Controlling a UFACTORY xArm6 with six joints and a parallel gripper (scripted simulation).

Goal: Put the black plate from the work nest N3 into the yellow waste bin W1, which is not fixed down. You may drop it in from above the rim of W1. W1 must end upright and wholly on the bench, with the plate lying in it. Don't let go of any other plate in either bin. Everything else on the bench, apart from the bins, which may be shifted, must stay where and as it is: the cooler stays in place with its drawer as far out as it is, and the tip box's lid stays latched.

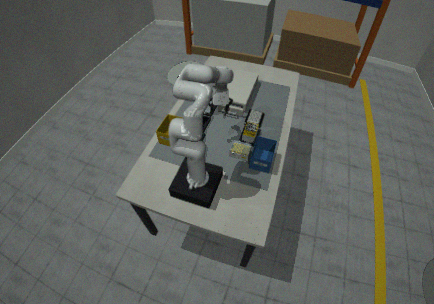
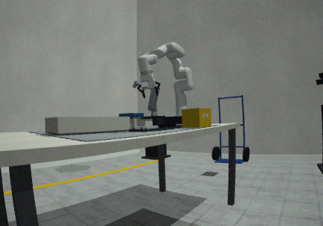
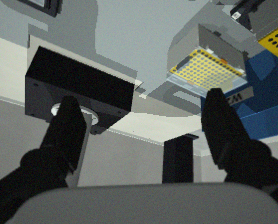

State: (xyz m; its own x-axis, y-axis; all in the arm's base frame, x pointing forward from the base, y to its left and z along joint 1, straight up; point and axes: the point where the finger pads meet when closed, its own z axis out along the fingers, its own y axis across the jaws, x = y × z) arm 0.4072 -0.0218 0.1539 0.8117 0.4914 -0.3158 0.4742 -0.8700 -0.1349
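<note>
My gripper is now 80 mm short of the black plate, 170 mm to the right of it and 220 mm above it. Round my hand: white plate: 90 mm behind, 170 mm to the left, 220 mm below; then dark grey nest N3: 80 mm ahead, 170 mm to the left, 230 mm below; then label N3: 10 mm ahead, 180 mm to the left, 220 mm below.
</note>
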